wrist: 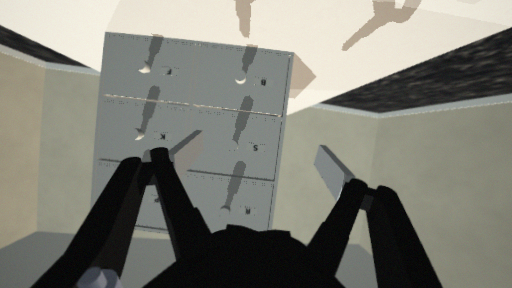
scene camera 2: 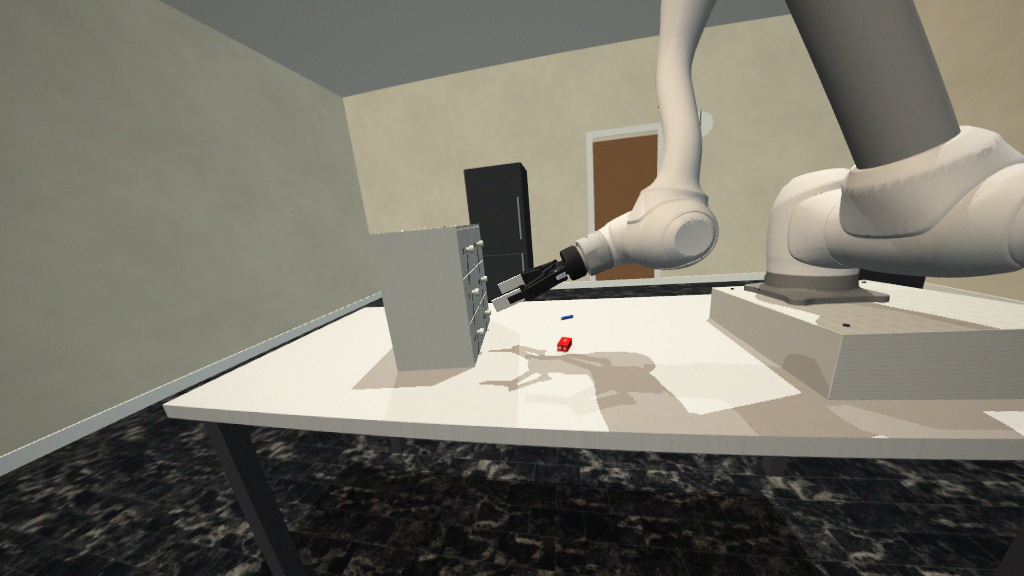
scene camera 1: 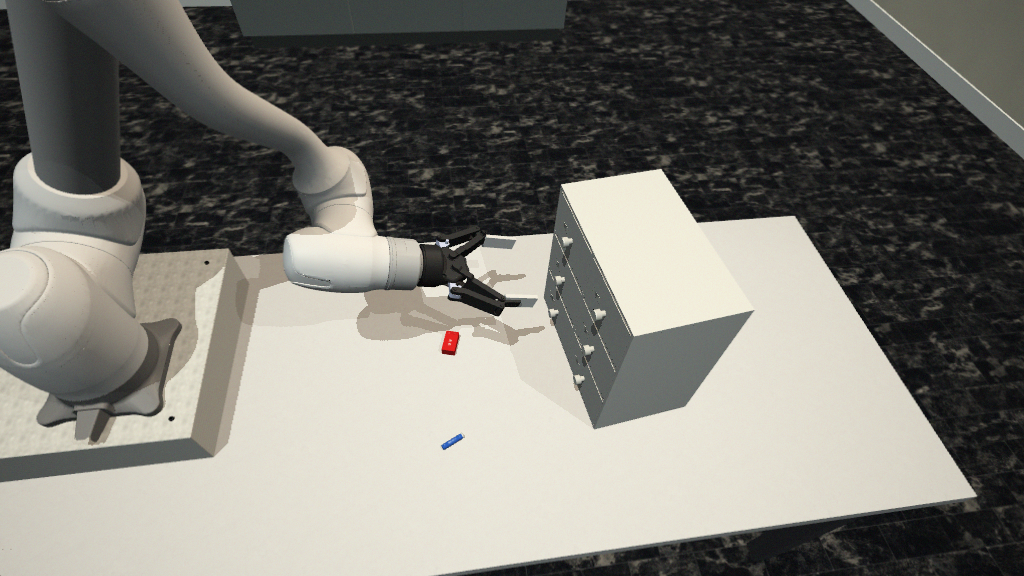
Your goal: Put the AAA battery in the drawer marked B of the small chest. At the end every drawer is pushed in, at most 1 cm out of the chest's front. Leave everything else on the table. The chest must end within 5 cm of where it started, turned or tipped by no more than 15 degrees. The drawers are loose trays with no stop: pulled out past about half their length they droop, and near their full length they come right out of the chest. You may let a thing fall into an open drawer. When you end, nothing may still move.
Scene:
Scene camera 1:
my gripper: 523, 271
grey chest: 683, 308
drawer: 557, 311

